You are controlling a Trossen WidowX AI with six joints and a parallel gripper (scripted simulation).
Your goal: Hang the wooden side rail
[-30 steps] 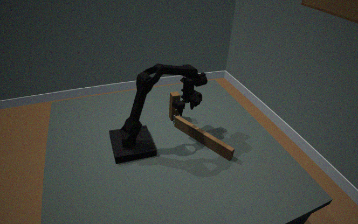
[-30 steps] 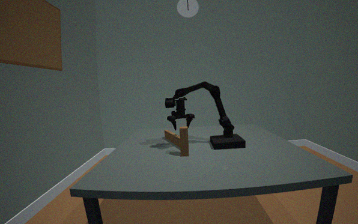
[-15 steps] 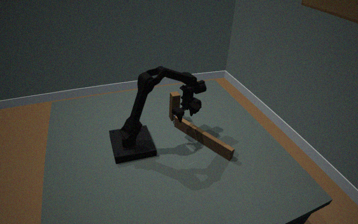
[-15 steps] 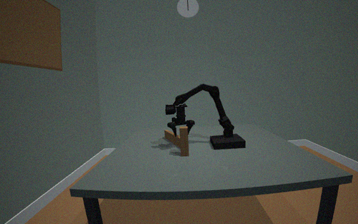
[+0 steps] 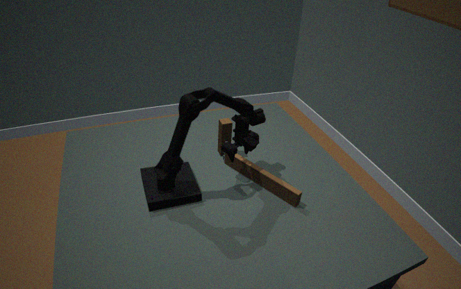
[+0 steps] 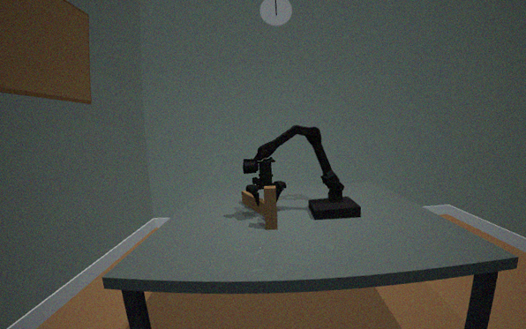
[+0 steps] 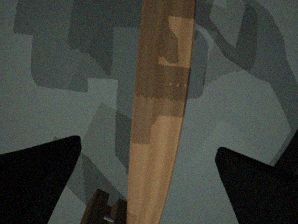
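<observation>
The headboard post is 3 cm behind my gripper tip, 14 cm to the left of it and 2 cm above it.
</observation>
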